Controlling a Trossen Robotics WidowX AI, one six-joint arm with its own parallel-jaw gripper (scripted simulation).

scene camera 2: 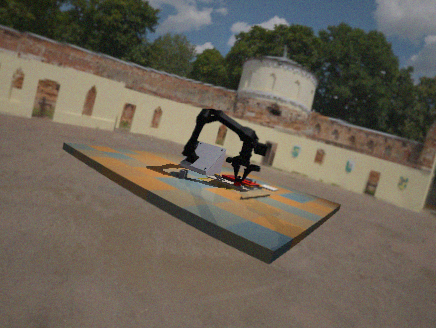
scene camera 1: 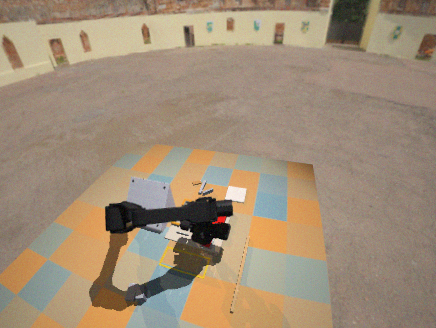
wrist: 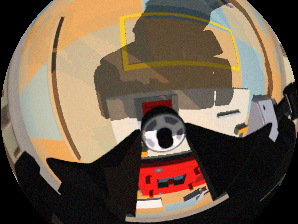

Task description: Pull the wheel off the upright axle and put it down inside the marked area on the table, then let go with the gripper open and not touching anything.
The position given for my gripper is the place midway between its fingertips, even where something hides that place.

My gripper (scene camera 1: pixel 206 238) holds a wheel (wrist: pixel 156 118). Also in view: a red base (wrist: pixel 162 175) and a long thin rod (wrist: pixel 56 107).
My gripper is seen too in the wrist view (wrist: pixel 162 130).
